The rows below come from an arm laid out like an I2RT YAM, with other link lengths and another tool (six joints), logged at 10 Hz.
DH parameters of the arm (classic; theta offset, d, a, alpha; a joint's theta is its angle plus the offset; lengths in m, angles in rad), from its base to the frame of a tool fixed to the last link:
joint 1: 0 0.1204 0.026 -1.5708
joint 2: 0 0 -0.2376 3.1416
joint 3: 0.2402 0 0.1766 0
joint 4: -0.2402 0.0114 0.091 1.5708
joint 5: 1.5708 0.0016 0 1.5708
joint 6: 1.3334 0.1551 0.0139 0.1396
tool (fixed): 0 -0.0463 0 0
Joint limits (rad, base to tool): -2.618..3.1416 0..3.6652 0..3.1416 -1.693..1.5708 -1.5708..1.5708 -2.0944..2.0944
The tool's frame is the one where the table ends.
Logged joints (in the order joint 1, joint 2, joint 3, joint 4, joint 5, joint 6), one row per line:
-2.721, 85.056, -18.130, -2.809, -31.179, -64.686
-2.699, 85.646, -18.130, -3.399, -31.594, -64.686
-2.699, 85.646, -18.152, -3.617, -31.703, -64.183
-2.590, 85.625, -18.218, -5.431, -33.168, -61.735
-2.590, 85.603, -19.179, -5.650, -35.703, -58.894
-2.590, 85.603, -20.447, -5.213, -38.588, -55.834
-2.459, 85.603, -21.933, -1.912, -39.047, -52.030
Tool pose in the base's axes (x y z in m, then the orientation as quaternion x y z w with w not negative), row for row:
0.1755, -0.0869, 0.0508, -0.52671, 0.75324, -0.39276, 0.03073
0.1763, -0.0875, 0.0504, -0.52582, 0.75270, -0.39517, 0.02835
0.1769, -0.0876, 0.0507, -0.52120, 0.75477, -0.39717, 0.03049
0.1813, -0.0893, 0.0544, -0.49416, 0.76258, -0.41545, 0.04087
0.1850, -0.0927, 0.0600, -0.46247, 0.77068, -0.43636, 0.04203
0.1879, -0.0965, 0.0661, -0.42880, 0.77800, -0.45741, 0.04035
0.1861, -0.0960, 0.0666, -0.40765, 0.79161, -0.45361, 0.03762
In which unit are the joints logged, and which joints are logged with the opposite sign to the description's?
The joints are logged in degrees. Opposite sign: joint 3, joint 4, joint 5.
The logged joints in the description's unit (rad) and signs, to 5 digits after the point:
-0.04749, 1.48451, 0.31643, 0.04903, 0.54418, -1.12898
-0.04711, 1.49480, 0.31643, 0.05932, 0.55142, -1.12898
-0.04711, 1.49480, 0.31681, 0.06313, 0.55332, -1.12020
-0.04520, 1.49444, 0.31796, 0.09479, 0.57889, -1.07748
-0.04520, 1.49405, 0.33474, 0.09861, 0.62313, -1.02789
-0.04520, 1.49405, 0.35687, 0.09098, 0.67349, -0.97449
-0.04292, 1.49405, 0.38280, 0.03337, 0.68150, -0.90809

